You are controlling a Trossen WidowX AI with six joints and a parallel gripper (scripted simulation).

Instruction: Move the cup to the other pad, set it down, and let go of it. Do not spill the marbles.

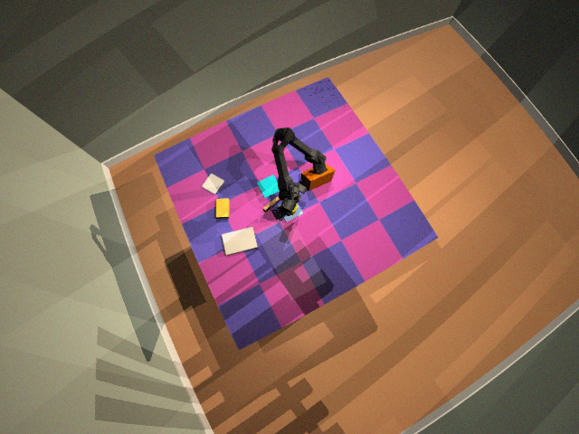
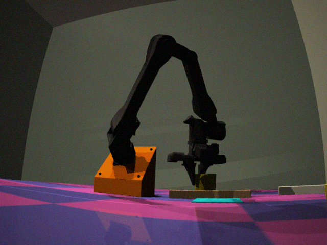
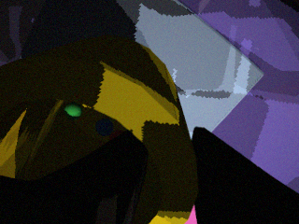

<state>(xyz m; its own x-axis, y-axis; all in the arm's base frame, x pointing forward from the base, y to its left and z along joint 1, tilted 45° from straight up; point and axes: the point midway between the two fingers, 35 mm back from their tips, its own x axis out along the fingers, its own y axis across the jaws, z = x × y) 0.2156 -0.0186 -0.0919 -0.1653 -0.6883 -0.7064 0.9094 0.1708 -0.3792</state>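
Right now my gripper tip is 40 mm above the pale blue pad, 30 mm short of it and 10 mm to the right of it. From my gripper tip the other things lie so: wooden bar (90 mm to the right, 40 mm ahead, 30 mm below); then teal pad (180 mm to the right, 50 mm ahead, 40 mm below); then yellow cup (20 mm ahead, 10 mm to the left).
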